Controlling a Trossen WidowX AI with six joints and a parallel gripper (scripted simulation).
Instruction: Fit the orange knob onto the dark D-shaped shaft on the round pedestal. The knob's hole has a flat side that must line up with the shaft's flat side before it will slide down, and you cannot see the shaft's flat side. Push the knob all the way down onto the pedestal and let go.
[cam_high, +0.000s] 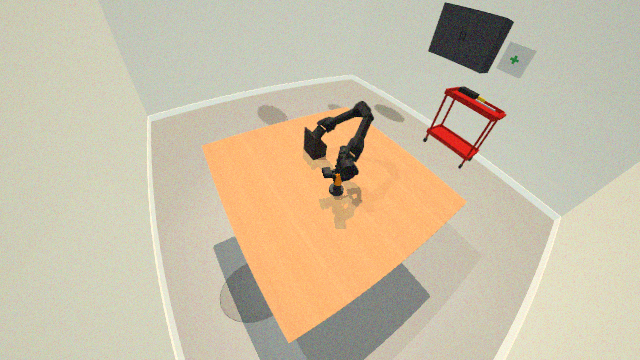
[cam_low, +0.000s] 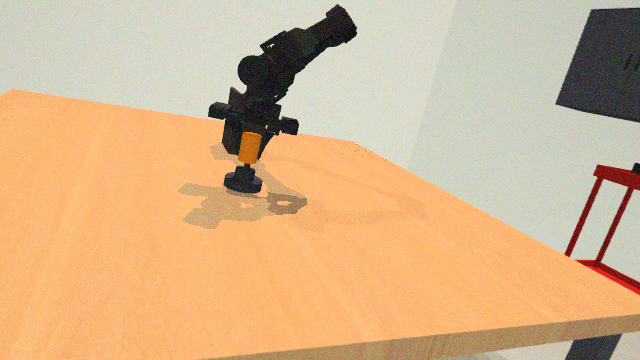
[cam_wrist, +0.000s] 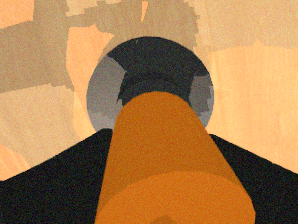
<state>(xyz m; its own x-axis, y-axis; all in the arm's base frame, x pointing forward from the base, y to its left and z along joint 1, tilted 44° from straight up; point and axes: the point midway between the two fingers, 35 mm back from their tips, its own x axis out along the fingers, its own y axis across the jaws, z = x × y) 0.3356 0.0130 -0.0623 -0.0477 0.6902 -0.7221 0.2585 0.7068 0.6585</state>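
Now: gripper tip 2 cm below the orange knob. From my gripper tip the other things lie so: round dark pedestal 4 cm below.
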